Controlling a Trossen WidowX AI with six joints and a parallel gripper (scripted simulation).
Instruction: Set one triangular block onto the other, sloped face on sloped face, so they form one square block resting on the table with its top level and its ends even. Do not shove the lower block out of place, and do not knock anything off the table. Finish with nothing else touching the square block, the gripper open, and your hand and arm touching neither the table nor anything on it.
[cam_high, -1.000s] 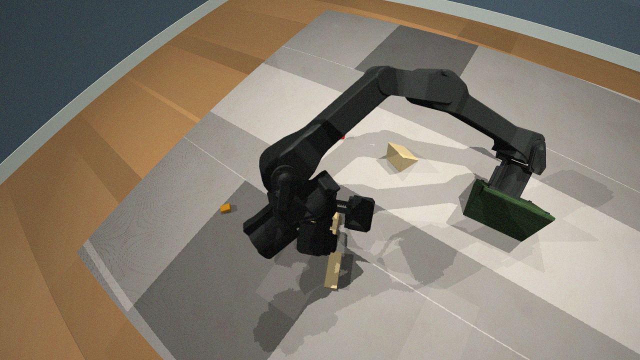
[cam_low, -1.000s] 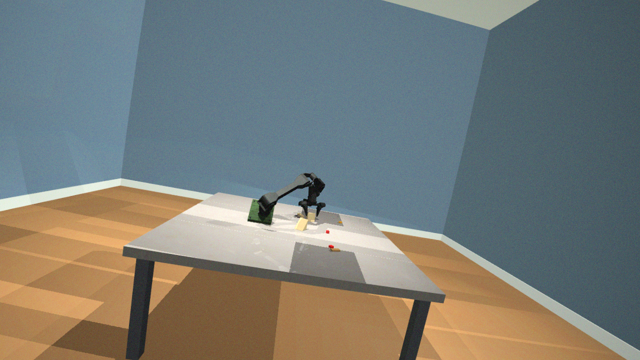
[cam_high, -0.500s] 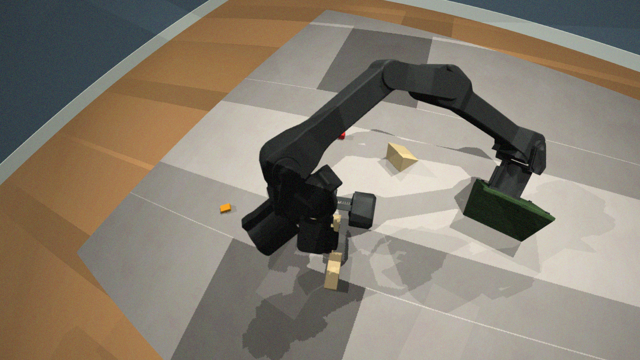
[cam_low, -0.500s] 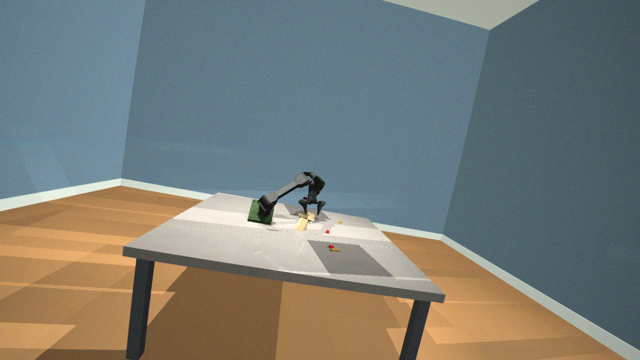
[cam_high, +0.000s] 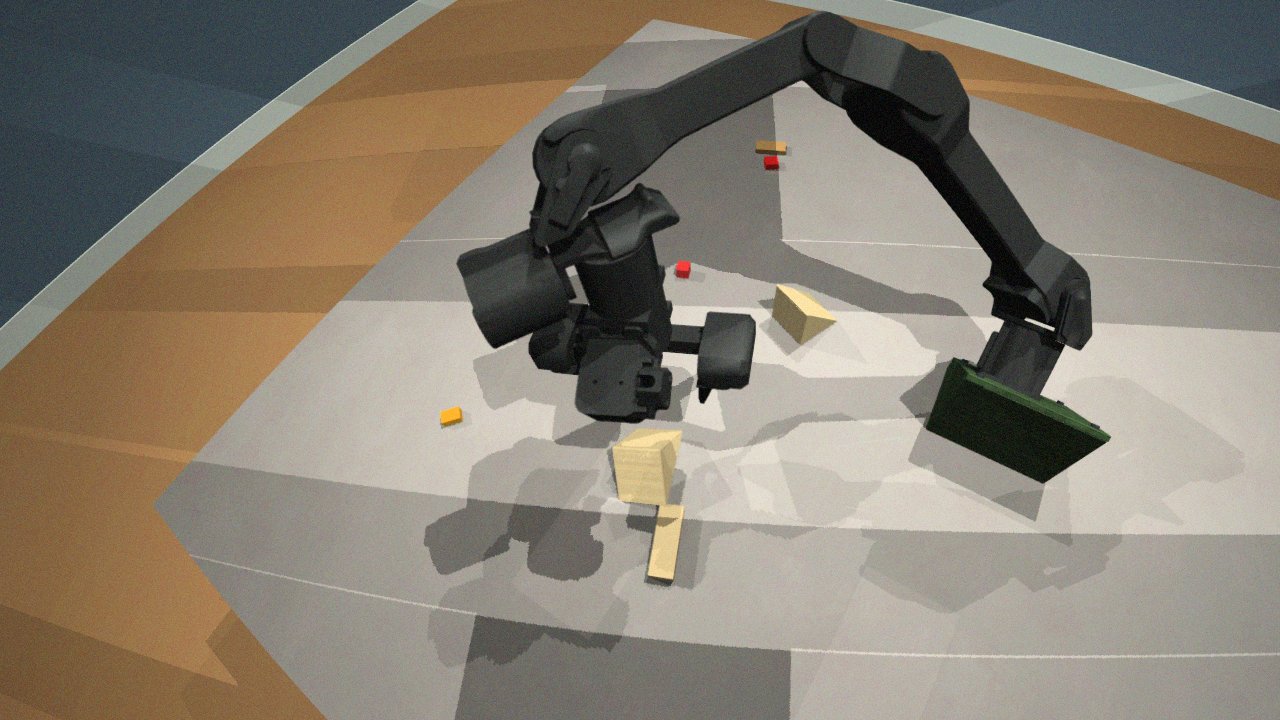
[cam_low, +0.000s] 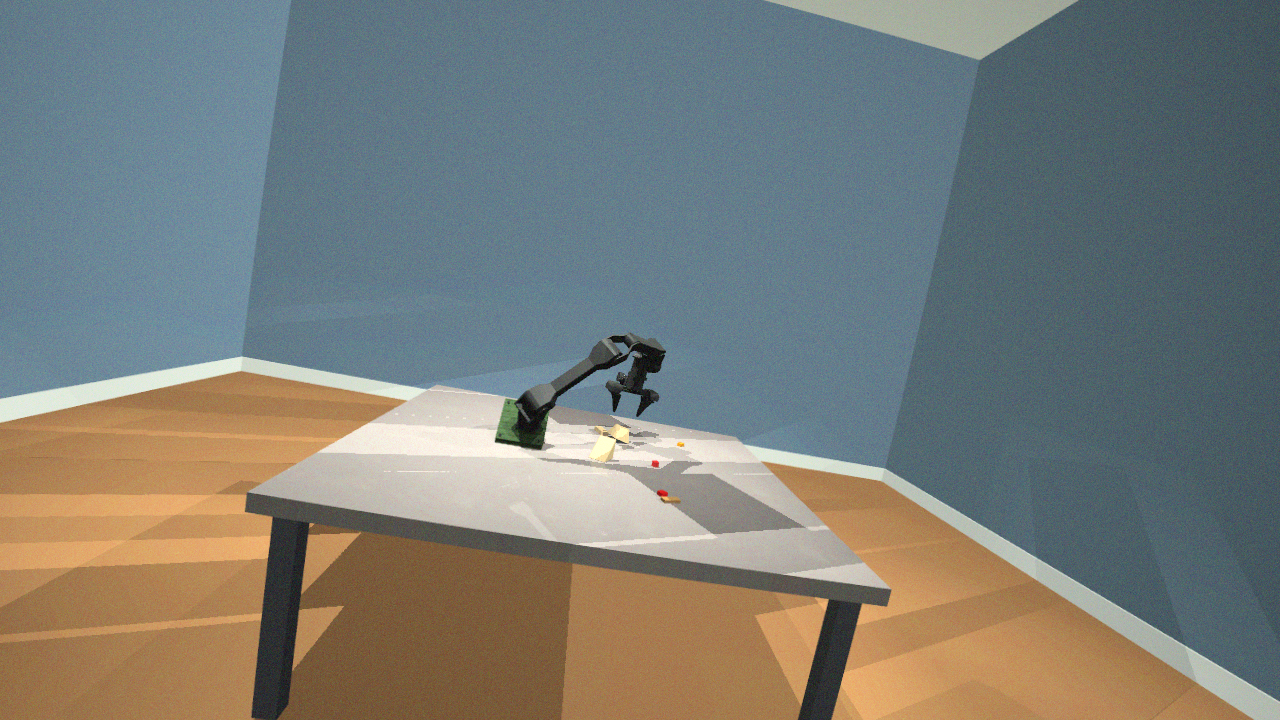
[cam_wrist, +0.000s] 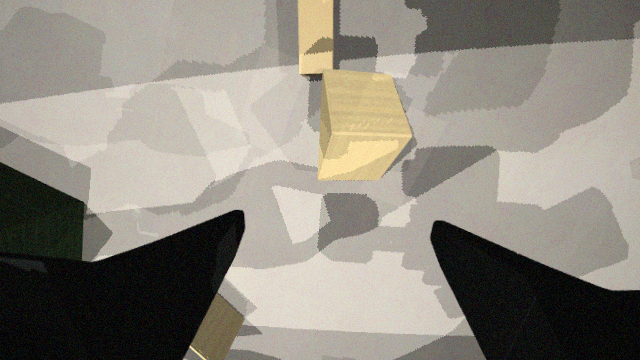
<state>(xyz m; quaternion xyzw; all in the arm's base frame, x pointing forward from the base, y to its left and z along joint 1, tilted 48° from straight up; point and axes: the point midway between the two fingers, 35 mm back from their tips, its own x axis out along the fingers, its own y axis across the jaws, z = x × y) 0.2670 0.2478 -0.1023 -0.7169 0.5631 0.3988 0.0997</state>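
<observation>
The pale yellow flat bar lies 100 mm below my gripper tip, 90 mm to the left of it and 80 mm behind it. Also, from my gripper tip: red cube: 200 mm to the right, 130 mm ahead, 100 mm below; small orange block: 220 mm ahead, 140 mm to the left, 100 mm below.
</observation>
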